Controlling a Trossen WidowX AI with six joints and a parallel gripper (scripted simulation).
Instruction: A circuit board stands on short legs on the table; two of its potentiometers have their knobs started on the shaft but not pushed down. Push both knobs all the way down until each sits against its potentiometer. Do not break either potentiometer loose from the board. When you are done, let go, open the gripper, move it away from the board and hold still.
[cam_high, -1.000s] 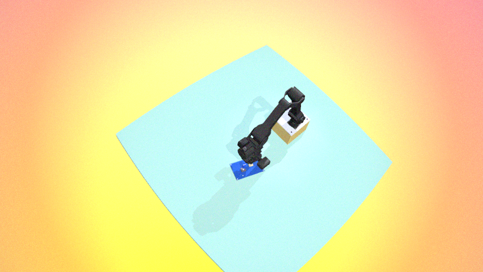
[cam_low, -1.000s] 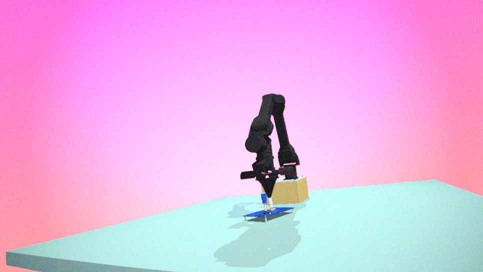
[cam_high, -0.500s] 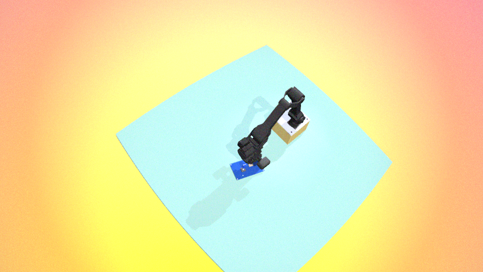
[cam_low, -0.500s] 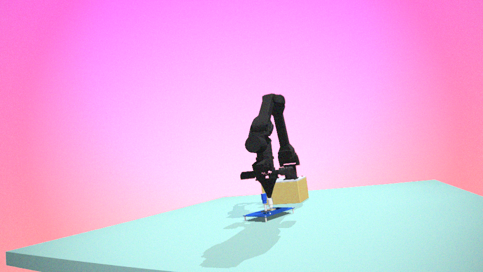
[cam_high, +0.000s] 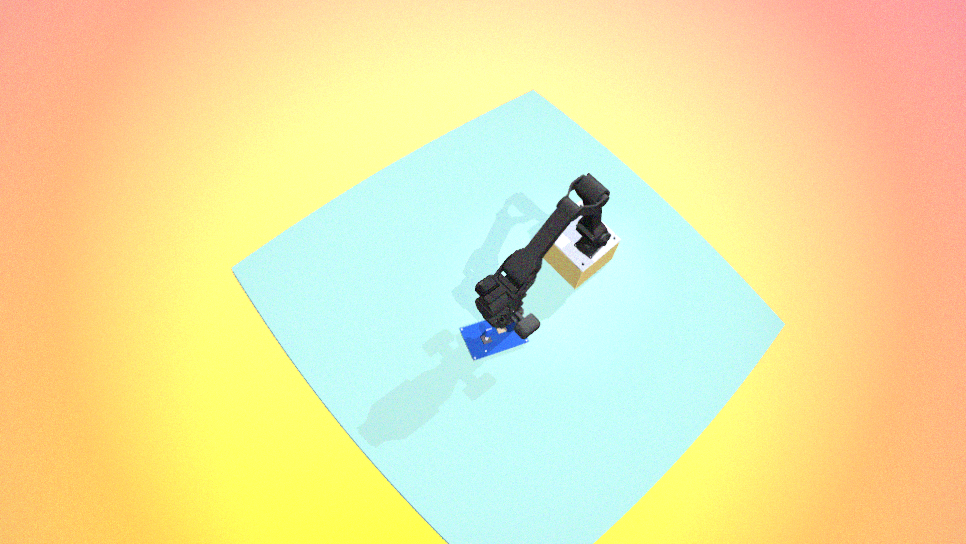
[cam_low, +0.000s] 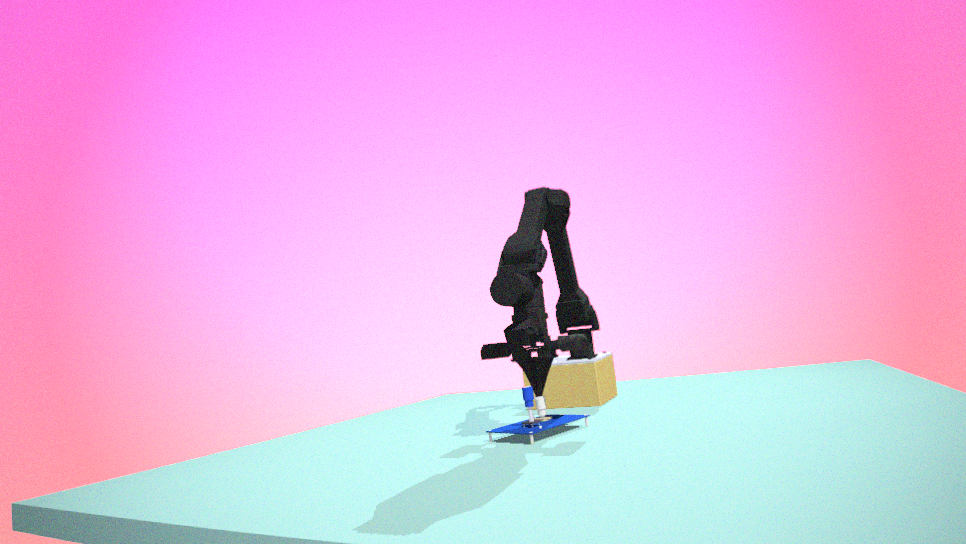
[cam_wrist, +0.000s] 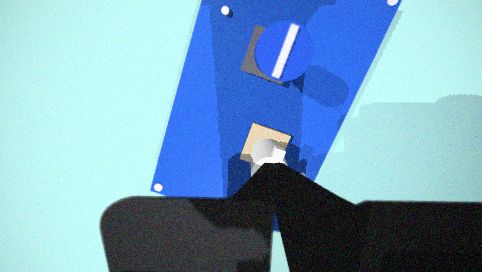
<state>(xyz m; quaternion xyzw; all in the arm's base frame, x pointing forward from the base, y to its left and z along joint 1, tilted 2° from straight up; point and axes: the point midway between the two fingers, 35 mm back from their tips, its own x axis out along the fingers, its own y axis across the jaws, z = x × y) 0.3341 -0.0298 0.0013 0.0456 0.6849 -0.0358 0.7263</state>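
The blue knob lies 50 mm ahead of my gripper tip, 10 mm to the right of it and 10 mm above it. Round my gripper tip: white knob (10 mm below).
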